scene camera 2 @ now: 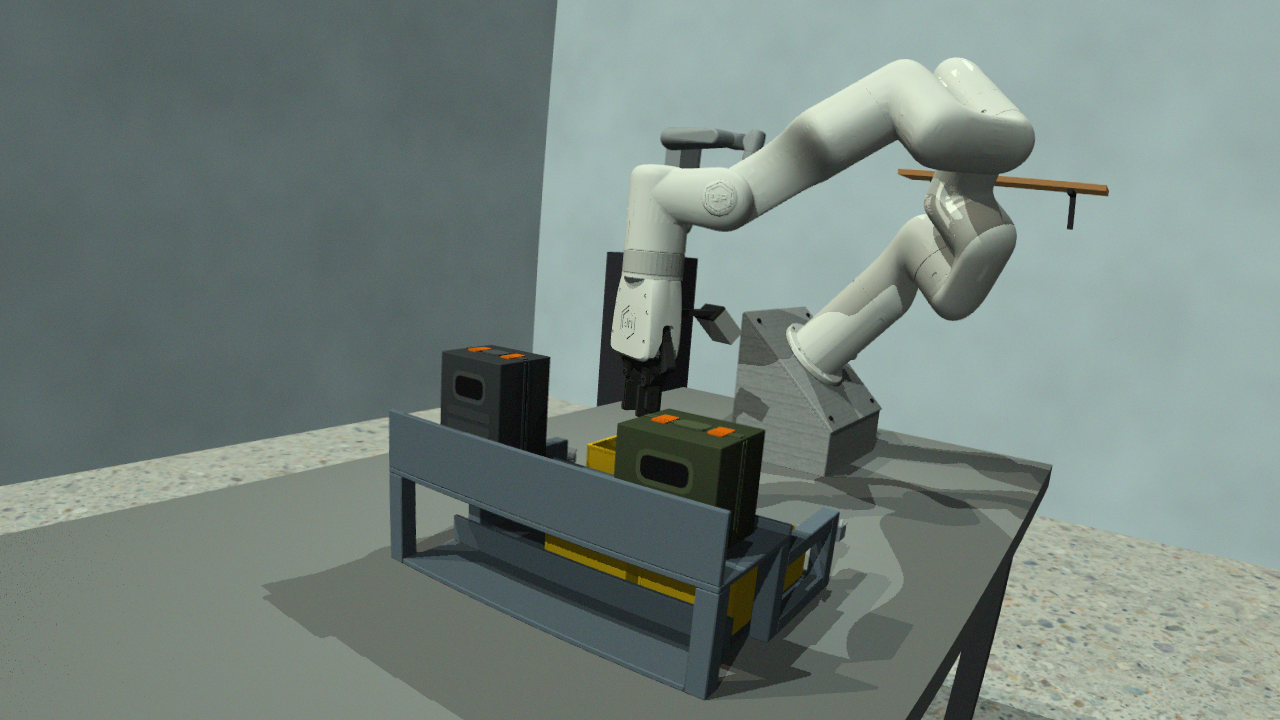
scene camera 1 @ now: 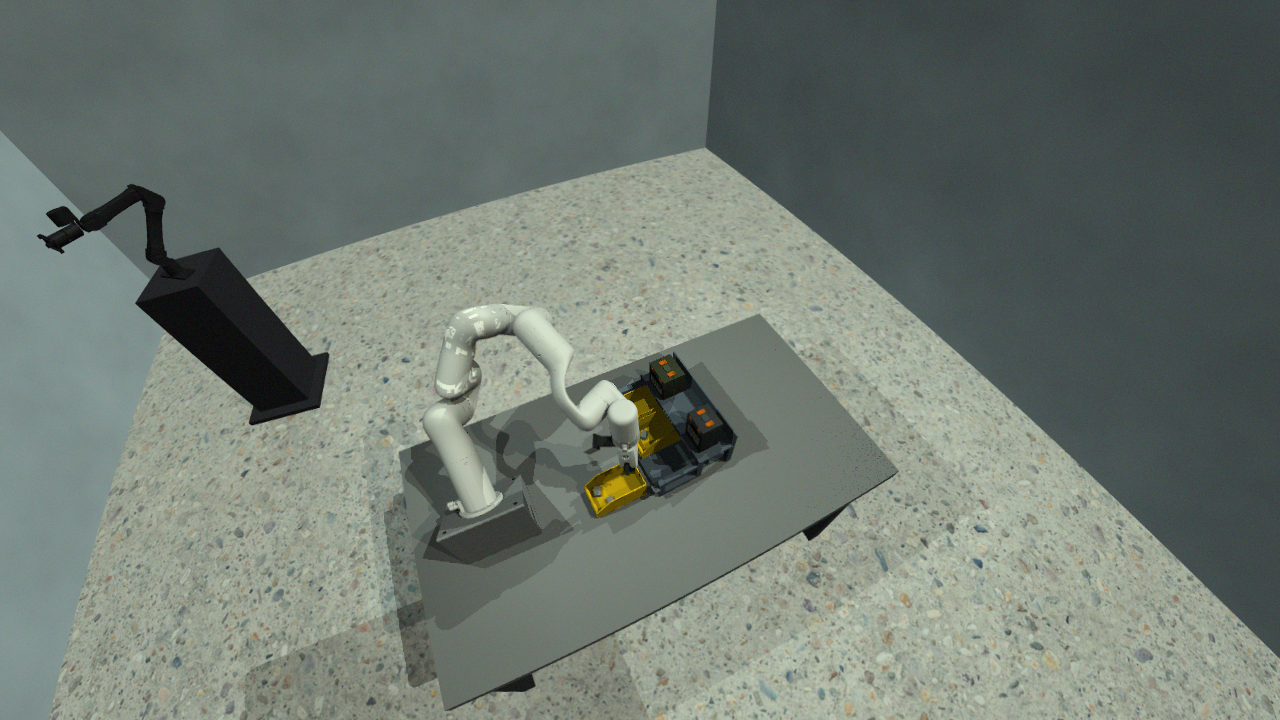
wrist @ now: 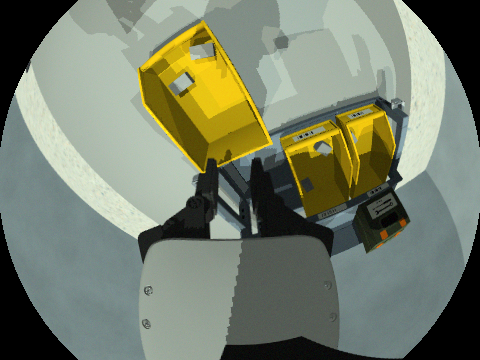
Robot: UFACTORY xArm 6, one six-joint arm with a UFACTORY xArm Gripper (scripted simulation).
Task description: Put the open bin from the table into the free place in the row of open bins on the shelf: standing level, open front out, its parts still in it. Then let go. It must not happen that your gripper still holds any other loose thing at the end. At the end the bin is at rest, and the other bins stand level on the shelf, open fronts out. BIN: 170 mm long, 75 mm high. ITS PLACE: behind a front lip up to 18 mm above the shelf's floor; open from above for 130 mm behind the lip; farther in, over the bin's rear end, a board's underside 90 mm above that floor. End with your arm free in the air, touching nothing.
Labels:
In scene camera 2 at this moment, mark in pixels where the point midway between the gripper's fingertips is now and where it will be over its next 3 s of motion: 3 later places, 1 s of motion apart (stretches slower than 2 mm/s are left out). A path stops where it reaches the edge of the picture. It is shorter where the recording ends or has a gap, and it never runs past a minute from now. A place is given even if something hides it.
My gripper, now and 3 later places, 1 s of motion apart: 640, 413; 611, 416; 620, 415; 622, 423

